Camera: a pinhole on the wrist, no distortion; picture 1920 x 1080 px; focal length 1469.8 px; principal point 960.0 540.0 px. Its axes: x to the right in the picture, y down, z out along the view. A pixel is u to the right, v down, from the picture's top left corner.
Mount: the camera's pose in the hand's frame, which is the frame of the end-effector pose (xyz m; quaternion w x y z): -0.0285 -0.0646 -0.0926 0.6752 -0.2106 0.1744 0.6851
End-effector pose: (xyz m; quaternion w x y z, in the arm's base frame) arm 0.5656 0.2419 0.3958 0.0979 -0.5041 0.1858 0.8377
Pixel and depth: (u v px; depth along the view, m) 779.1 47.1 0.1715
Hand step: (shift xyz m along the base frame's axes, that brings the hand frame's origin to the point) -0.0665 0.0190 0.0127
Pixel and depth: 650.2 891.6 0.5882
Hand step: -0.3292 0.0738 0.4020
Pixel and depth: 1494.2 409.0 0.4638
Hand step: -0.2820 -0.2058 0.1700
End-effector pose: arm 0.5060 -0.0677 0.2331 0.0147 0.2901 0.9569 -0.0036
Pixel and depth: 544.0 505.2 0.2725
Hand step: 0.0420 -0.0127 -0.1787
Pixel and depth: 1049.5 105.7 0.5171
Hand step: 0.0601 0.2456 -0.3400
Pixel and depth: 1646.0 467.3 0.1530
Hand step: 0.0666 0.0475 0.0006
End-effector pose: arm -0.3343 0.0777 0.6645 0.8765 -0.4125 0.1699 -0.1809
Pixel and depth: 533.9 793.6 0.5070
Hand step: 0.0718 0.3811 0.2116
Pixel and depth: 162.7 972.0 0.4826
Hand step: 0.0219 0.3633 0.3296
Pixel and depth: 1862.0 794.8 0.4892
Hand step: 0.0294 0.4352 -0.2306
